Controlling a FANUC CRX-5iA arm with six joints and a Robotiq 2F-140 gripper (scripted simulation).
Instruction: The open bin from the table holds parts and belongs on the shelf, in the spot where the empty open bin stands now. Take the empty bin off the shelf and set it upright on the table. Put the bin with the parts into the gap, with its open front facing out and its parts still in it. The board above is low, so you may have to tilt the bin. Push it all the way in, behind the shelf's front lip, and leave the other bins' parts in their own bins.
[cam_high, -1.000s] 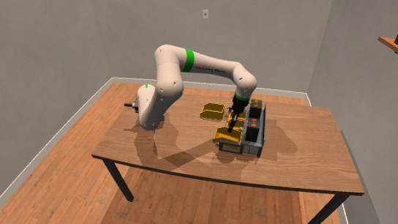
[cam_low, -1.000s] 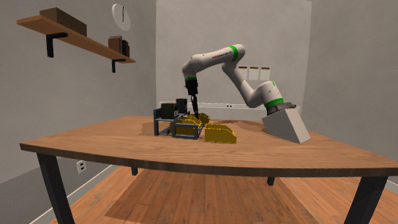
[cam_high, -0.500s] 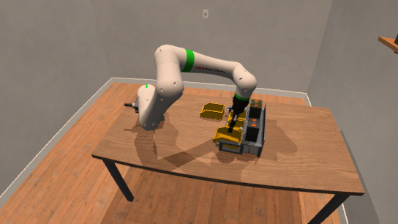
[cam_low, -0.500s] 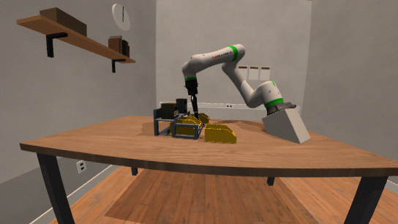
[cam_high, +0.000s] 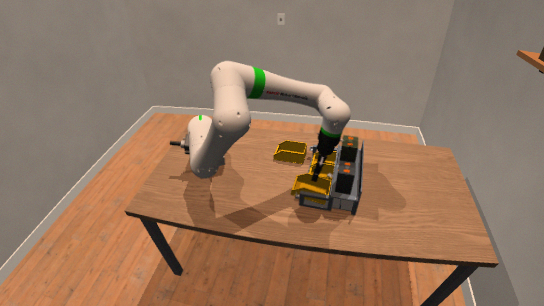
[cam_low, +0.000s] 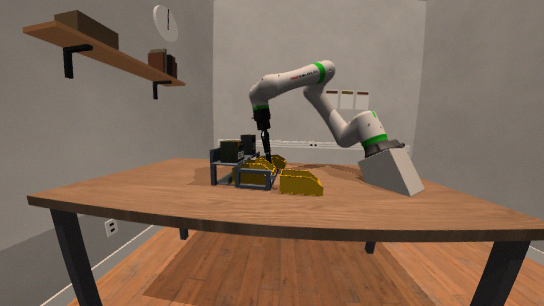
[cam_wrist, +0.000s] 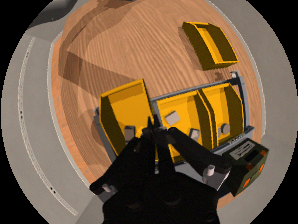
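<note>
The shelf lies 9 cm ahead of my hand, 4 cm to the left of it and 3 cm below it.
</note>
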